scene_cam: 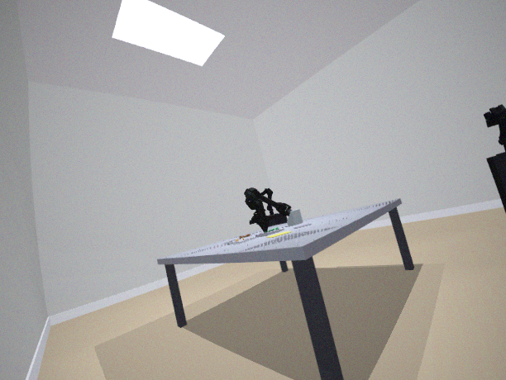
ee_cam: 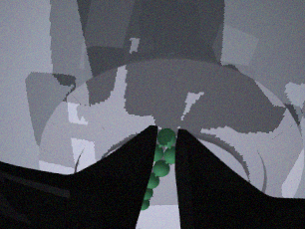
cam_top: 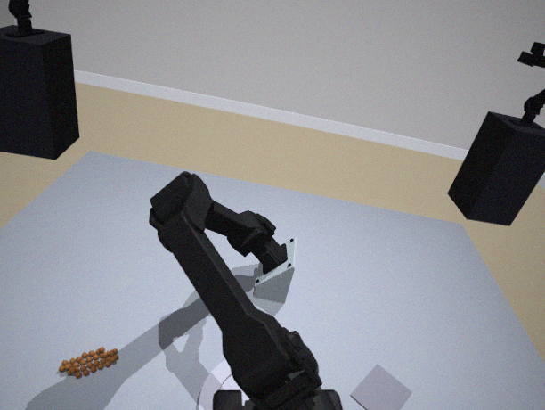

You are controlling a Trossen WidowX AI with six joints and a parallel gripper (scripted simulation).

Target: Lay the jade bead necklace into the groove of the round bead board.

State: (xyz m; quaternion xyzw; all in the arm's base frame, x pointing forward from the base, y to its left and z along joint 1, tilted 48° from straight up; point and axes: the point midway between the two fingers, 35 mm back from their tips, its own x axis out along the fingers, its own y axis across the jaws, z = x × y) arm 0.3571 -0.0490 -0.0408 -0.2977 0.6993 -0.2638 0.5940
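The round bead board is 60 mm behind my gripper tip, 20 mm to the right of it and 10 mm below it. The rest, counted from my gripper tip: yellow strip: 210 mm to the left, 140 mm ahead, 10 mm below; then flat grey square: 220 mm to the left, 100 mm behind, 10 mm below.
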